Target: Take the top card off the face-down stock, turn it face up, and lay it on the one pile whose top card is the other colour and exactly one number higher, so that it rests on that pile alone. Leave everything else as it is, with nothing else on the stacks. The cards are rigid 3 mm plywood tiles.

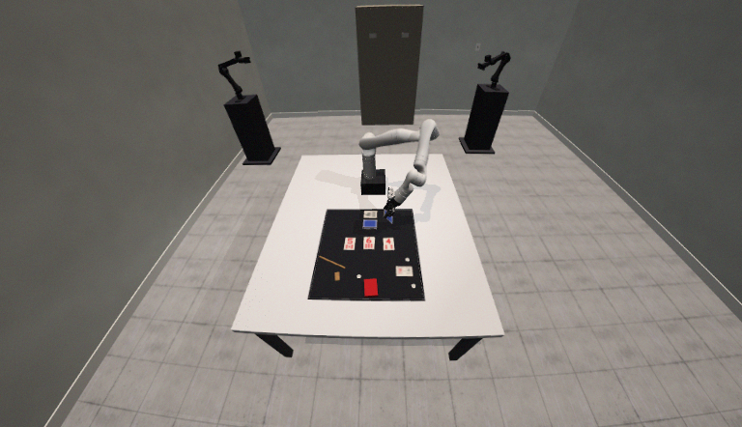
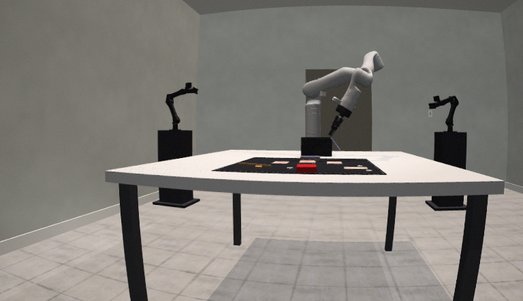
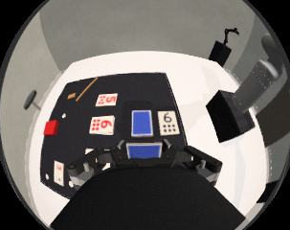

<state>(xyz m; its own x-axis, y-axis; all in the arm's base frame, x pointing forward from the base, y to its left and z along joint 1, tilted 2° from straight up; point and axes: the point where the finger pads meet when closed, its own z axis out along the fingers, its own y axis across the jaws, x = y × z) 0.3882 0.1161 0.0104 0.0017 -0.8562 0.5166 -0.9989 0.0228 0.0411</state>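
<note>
My hand is 2 cm to the right of the blue-backed card and 4 cm above it. Also, from my hand: wooden stick 28 cm ahead, 30 cm to the right, 13 cm below; then black mat 17 cm ahead, 10 cm to the right, 14 cm below; then black 6 card 9 cm behind, 10 cm to the right, 12 cm below.
</note>
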